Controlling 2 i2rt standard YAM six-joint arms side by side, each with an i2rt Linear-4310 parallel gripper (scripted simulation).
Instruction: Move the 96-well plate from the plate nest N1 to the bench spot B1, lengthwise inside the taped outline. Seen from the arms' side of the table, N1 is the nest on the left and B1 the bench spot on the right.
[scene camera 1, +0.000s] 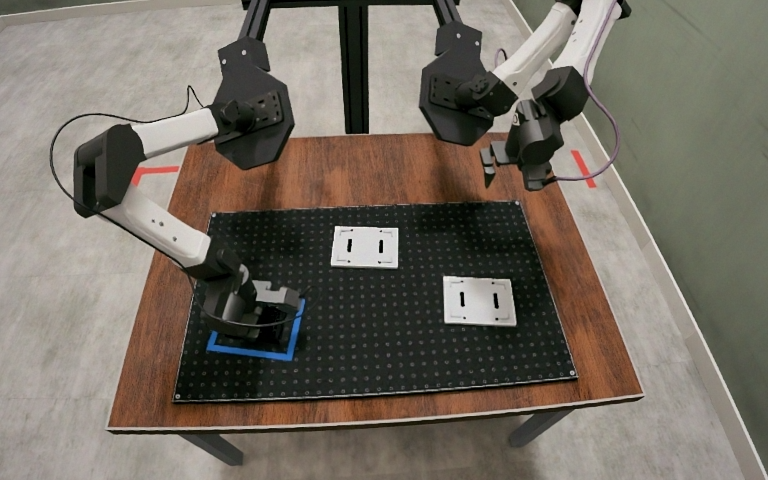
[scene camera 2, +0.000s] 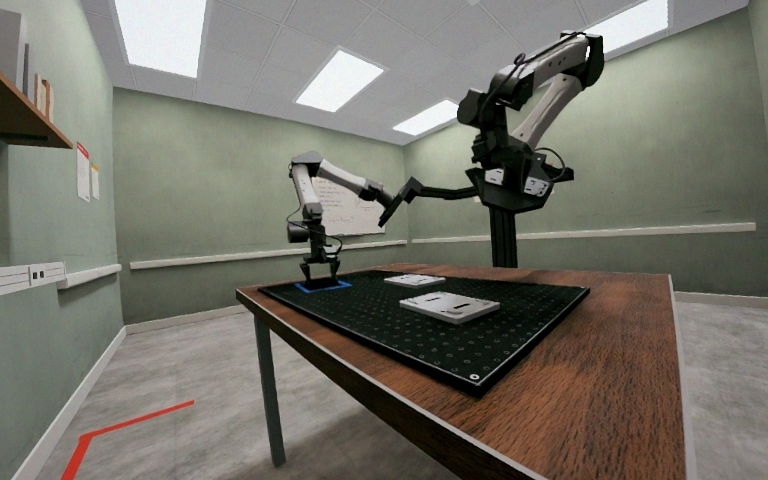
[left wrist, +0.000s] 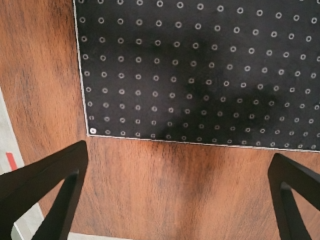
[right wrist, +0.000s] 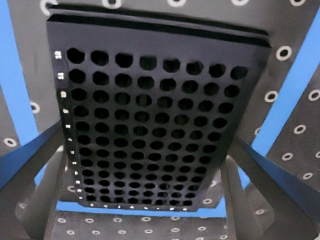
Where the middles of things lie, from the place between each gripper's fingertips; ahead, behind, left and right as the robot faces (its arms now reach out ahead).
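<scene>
The black 96-well plate (right wrist: 149, 143) is right at my right hand.
When I count from my left hand (scene camera 2: 500, 196) instead, the plate is 0.12 m ahead, 0.59 m to the right and 0.23 m below.
</scene>
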